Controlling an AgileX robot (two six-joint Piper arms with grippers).
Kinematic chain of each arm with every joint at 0, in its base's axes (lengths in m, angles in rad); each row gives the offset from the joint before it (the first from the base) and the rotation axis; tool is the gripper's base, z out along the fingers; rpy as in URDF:
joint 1: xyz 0 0 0.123 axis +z
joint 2: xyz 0 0 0 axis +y
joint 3: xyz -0.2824 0 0.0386 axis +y
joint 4: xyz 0.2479 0 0.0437 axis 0.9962 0 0.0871
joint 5: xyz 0 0 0 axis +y
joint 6: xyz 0.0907 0 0.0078 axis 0.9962 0 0.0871
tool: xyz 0 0 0 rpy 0 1.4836 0
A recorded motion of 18 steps. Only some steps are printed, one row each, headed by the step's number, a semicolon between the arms.
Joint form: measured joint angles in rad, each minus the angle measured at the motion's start. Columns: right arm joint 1, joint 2, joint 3, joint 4, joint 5, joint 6; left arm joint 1, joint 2, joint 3, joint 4, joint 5, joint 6.
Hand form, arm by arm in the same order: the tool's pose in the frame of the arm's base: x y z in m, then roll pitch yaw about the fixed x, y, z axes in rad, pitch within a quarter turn. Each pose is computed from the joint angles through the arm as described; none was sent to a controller.
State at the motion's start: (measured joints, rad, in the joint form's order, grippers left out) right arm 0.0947 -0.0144 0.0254 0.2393 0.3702 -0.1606; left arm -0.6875 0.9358 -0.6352 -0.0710 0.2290 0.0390
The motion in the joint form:
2: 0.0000 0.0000 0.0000 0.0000 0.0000 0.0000; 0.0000 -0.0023 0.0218 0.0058 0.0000 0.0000
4: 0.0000 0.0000 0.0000 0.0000 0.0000 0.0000; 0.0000 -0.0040 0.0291 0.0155 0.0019 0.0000
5: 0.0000 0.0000 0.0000 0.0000 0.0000 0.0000; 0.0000 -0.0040 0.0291 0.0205 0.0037 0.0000
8: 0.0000 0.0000 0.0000 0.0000 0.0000 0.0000; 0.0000 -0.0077 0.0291 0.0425 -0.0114 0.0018
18: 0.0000 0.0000 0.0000 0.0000 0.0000 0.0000; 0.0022 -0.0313 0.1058 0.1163 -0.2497 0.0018
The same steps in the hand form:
2: 0.0515 0.0128 0.1729 2.8481 1.2745 3.0196; 0.1487 -0.1238 0.2958 -3.0776 1.1084 2.5090
4: 0.0515 0.0128 0.1729 2.8481 1.2745 3.0196; 0.1481 -0.1231 0.2935 -3.0993 1.1013 2.4873
5: 0.0515 0.0128 0.1729 2.8481 1.2745 3.0196; 0.1481 -0.1230 0.2934 -3.1100 1.0997 2.4764
8: 0.0515 0.0128 0.1729 2.8481 1.2745 3.0196; 0.1484 -0.1226 0.2953 3.1211 1.1184 2.4244
18: 0.0515 0.0128 0.1729 2.8481 1.2745 3.0196; 0.1472 -0.1205 0.2945 2.8381 1.2904 2.1403

